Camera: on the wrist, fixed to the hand. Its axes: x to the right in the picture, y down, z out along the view.
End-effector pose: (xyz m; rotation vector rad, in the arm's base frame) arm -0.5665 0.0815 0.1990 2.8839 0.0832 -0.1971
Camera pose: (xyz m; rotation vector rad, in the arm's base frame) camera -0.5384 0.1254 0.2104 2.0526 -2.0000 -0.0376
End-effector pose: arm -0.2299 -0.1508 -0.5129 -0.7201 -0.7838 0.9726
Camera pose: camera -0.1828 -0.1445 -0.4888 -1.2992 -0.1630 2.4307
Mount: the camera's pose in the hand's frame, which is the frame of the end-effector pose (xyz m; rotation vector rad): 0.0279 -0.0376 -0.0255 -0.0008 -0.1223 1.5856
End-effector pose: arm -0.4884 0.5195 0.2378 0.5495 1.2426 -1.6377
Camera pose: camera -0.5384 0.5311 0.2235 1.0214 0.3592 -0.2906
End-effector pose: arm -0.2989 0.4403 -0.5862 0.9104 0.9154 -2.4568
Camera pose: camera -0.3276 0.4819 -0.6032 0.8884 -0.0265 -1.0809
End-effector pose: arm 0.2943 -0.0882 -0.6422 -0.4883 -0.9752 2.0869
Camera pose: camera 0.3102 -0.0388 -0.6299 0.9433 0.3987 -2.2341
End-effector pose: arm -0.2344 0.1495 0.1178 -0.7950 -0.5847 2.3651
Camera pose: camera -0.2221 0.2006 0.1090 0.7826 -0.1056 -2.0814
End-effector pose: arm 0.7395 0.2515 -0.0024 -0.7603 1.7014 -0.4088
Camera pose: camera 0.7220 0.2022 0.0079 0.6584 1.6647 0.7221
